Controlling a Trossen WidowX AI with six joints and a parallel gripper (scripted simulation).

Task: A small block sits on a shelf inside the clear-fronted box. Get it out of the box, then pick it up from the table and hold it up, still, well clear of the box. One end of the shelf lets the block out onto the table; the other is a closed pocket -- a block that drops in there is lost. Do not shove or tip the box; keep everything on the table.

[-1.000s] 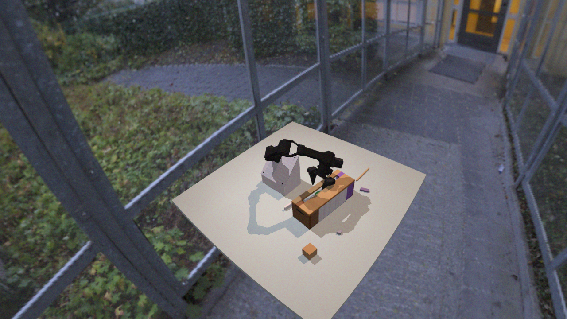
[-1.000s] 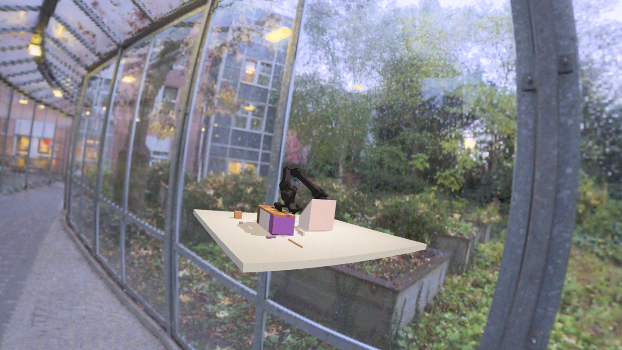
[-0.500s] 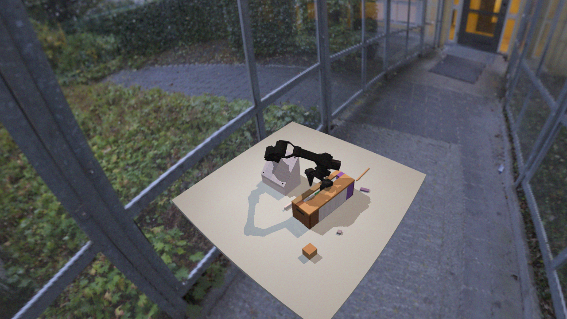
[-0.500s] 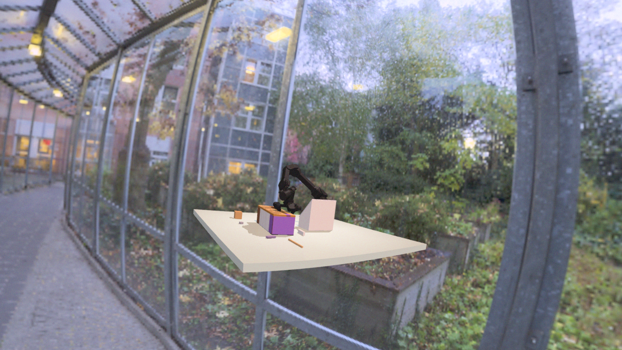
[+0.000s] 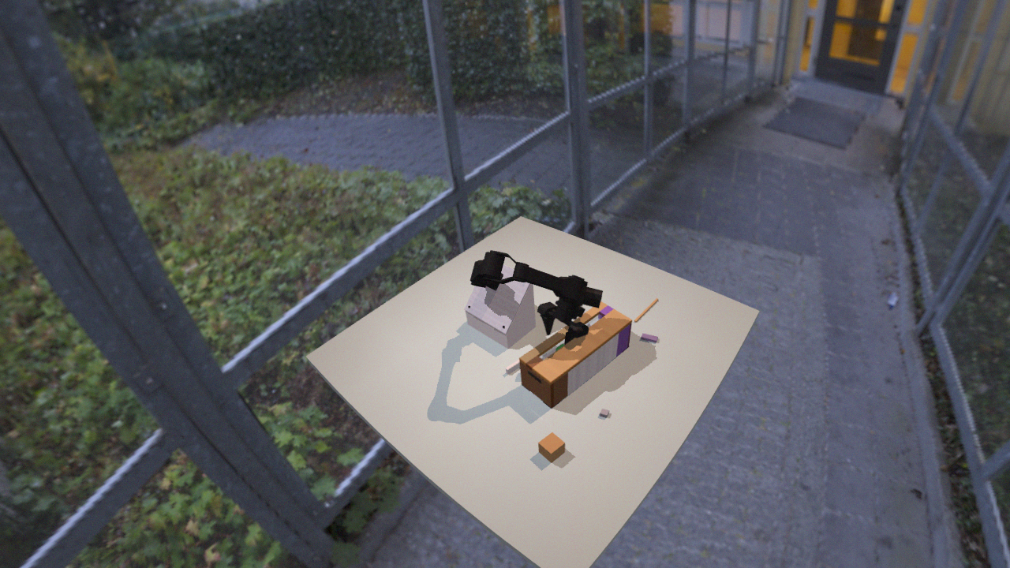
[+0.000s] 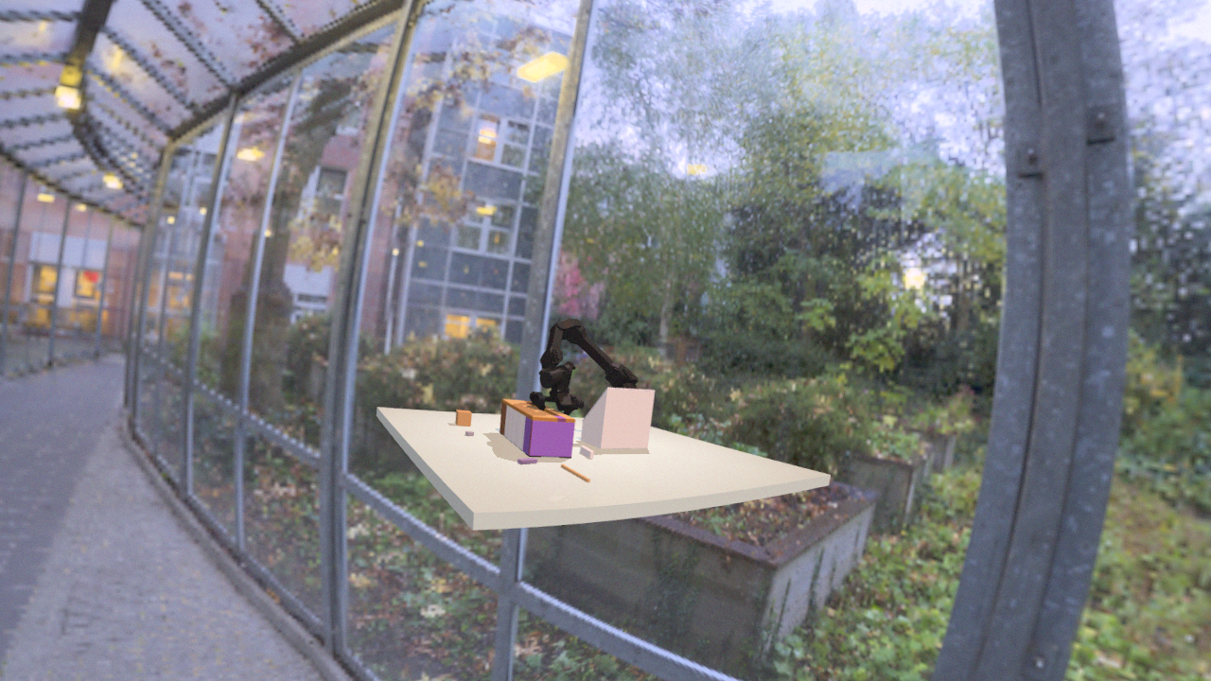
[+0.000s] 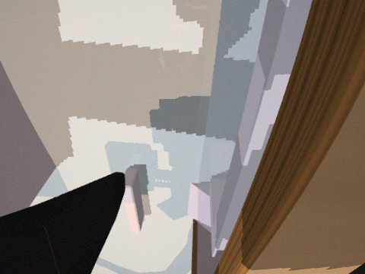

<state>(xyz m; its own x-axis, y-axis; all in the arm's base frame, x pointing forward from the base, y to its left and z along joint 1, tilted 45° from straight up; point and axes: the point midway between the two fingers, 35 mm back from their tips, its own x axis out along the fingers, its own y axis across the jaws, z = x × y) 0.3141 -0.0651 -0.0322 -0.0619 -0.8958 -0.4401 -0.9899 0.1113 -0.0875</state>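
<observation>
The green block is 50 mm ahead of my gripper tip and 30 mm to the right of it. The rest, counted from my gripper tip: box (40 mm ahead, 20 mm to the left, 20 mm below); purple flat piece (270 mm to the left, 220 mm ahead, 80 mm below); orange cube (310 mm to the right, 230 mm ahead, 60 mm below).
</observation>
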